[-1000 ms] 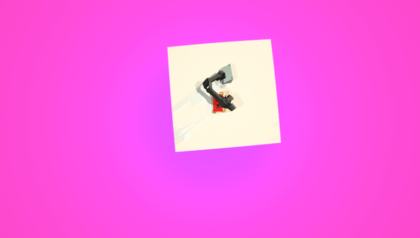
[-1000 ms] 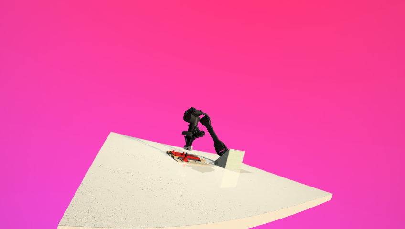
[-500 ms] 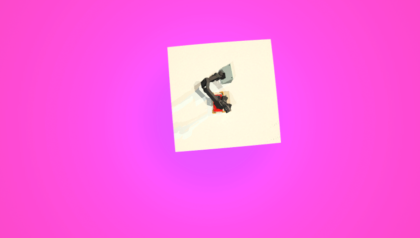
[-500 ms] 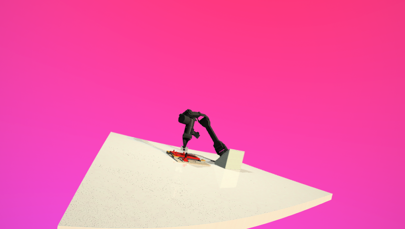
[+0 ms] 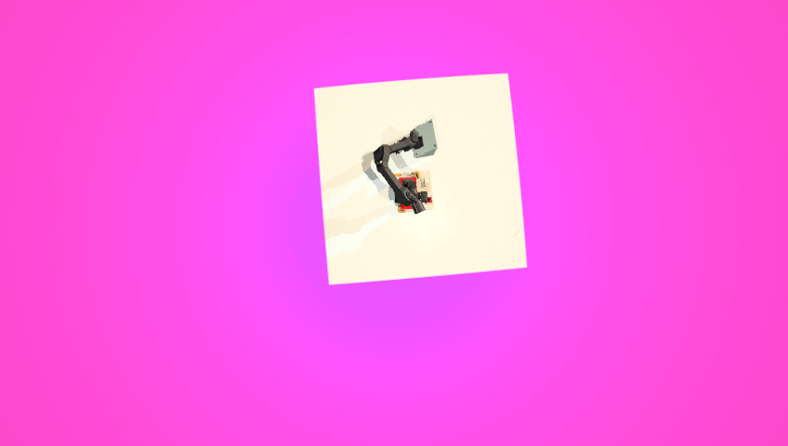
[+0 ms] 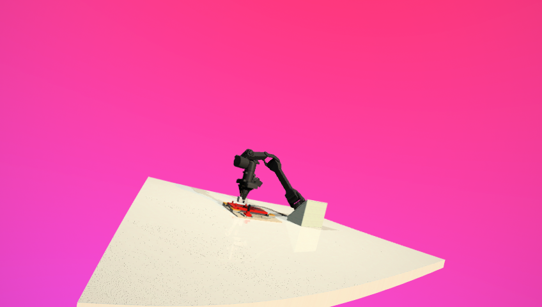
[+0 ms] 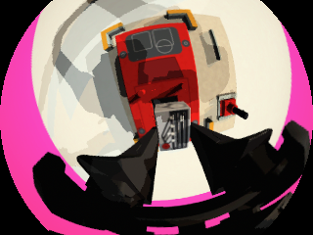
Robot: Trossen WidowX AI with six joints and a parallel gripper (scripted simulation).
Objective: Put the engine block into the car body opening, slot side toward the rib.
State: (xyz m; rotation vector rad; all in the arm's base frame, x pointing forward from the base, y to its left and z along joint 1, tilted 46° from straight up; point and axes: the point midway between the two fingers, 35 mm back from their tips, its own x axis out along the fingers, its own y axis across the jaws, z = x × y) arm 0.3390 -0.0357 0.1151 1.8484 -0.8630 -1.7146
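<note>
Right now my gripper tip is 1 cm above the grey engine block.
</note>
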